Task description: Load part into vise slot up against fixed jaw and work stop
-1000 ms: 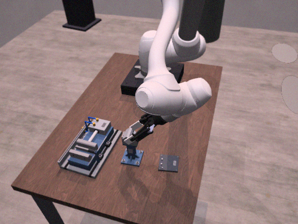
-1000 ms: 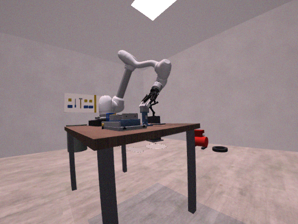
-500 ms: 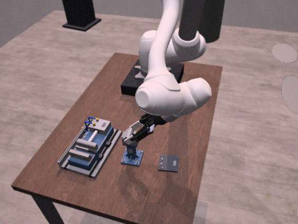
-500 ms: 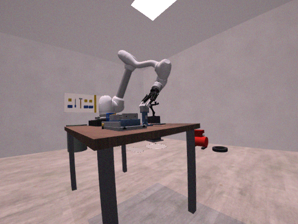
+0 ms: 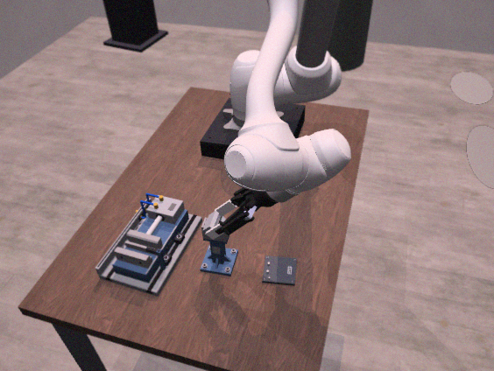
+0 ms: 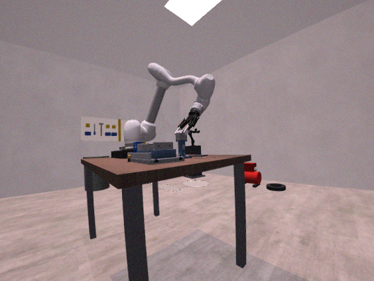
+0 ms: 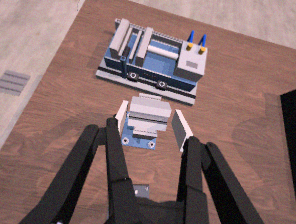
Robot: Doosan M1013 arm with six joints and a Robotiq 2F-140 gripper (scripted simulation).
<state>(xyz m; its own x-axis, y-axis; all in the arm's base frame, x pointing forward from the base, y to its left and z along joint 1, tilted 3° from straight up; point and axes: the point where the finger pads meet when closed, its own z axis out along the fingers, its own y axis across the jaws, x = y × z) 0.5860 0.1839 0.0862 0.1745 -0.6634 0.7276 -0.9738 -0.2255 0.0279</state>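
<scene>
Right now my hand is 10 mm to the left of the part, 10 mm short of it and 10 mm above it. Also, from my hand: air cylinder: 220 mm to the right, 100 mm below, 50 mm behind; then work stop: 160 mm to the right, 110 mm ahead, 80 mm below; then moving jaw: 210 mm to the right, 100 mm below, 80 mm ahead.
</scene>
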